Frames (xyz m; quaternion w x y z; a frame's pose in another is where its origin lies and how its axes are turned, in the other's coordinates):
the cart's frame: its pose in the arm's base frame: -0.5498 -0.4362 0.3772 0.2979 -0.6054 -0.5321 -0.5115
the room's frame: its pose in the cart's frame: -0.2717 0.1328 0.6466 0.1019 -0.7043 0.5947 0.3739
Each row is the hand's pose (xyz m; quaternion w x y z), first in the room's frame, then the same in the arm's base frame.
Working: the room's frame: its pose in the arm's base frame: -0.2040 0.0227 -0.0463 0.1117 -0.1663 0.7096 -0.6756

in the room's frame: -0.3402 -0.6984 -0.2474 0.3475 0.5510 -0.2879 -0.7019
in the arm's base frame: 0.0736 0.3600 0.6421 0.1395 0.6888 0.2745 0.6563
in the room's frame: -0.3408 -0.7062 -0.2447 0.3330 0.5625 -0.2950 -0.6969
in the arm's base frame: 0.0758 0.3575 0.6497 0.1308 0.6864 0.2925 0.6529
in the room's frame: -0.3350 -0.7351 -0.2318 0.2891 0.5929 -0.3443 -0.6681
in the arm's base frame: 0.0779 0.3424 0.6780 0.0762 0.6885 0.3449 0.6334
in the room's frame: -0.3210 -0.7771 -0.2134 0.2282 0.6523 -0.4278 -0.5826
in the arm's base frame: 0.0756 0.3187 0.7196 0.0439 -0.6675 -0.4234 -0.6109
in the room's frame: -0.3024 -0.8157 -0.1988 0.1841 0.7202 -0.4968 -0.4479
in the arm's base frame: 0.0674 0.2968 0.7584 0.1902 -0.6036 -0.4859 -0.6028
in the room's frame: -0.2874 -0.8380 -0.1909 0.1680 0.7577 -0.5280 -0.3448
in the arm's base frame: 0.0585 0.2830 0.7811 0.2865 -0.5447 -0.5090 -0.6019
